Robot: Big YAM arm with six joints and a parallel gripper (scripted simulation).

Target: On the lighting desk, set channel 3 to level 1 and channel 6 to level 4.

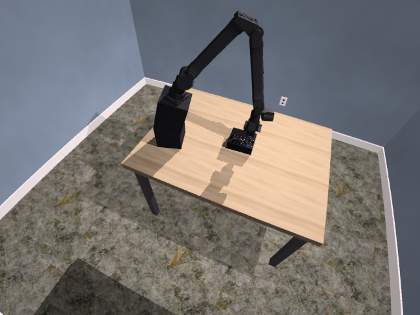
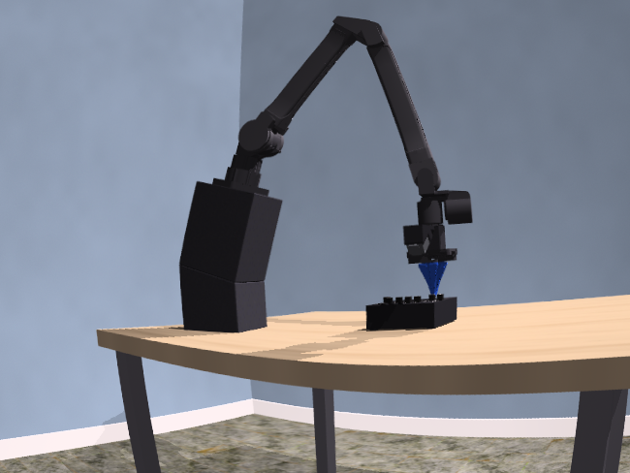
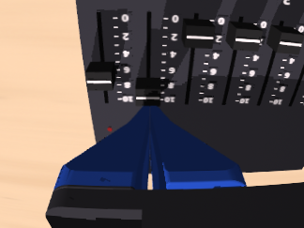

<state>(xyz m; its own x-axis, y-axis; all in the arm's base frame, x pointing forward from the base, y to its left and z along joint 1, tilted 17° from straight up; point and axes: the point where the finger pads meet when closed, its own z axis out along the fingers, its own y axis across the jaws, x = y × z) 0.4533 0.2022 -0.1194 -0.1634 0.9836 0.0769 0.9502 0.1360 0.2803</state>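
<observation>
The channel 6 fader cap lies 1 cm to the right of my hand and 1 cm below it. From my hand the other things lie so: channel 5 fader cap (5 cm to the right, 1 cm below, 1 cm behind); then channel 4 fader cap (5 cm to the right, 4 cm behind, 1 cm below); then M fader cap (3 cm ahead, 2 cm to the right, 1 cm below).
</observation>
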